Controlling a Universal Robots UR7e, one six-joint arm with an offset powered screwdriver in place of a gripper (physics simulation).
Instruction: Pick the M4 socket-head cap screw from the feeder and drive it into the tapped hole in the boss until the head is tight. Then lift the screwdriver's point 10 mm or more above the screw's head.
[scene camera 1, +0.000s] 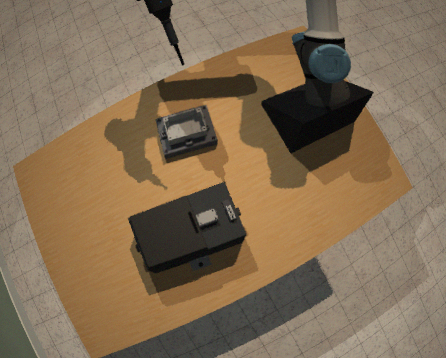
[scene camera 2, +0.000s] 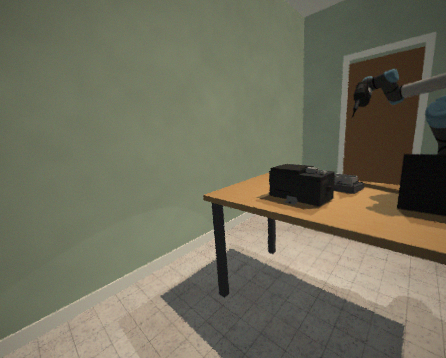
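Observation:
My screwdriver (scene camera 1: 182, 63) (scene camera 2: 353, 115) hangs point down and tilted, high above the table. It is well apart from the feeder and the housing. Whether a screw sits on its tip is too small to tell. The black box-shaped feeder (scene camera 1: 167, 232) (scene camera 2: 300, 184) stands on the table, with a small light block (scene camera 1: 206, 217) and a narrow slotted piece (scene camera 1: 230, 211) on its top. The M4 screw cannot be made out. An open grey housing (scene camera 1: 186, 134) (scene camera 2: 348, 179) sits in a dark fixture (scene camera 1: 172, 153) (scene camera 2: 355, 188). Which part is the boss with the tapped hole is too small to tell.
The arm's black pedestal (scene camera 1: 320, 120) (scene camera 2: 422, 185) stands on the wooden table (scene camera 1: 80, 200) (scene camera 2: 360, 215) at the right in both views. The arm's shadow falls around the fixture. A small grey tab (scene camera 1: 201, 263) sits low at the feeder's side.

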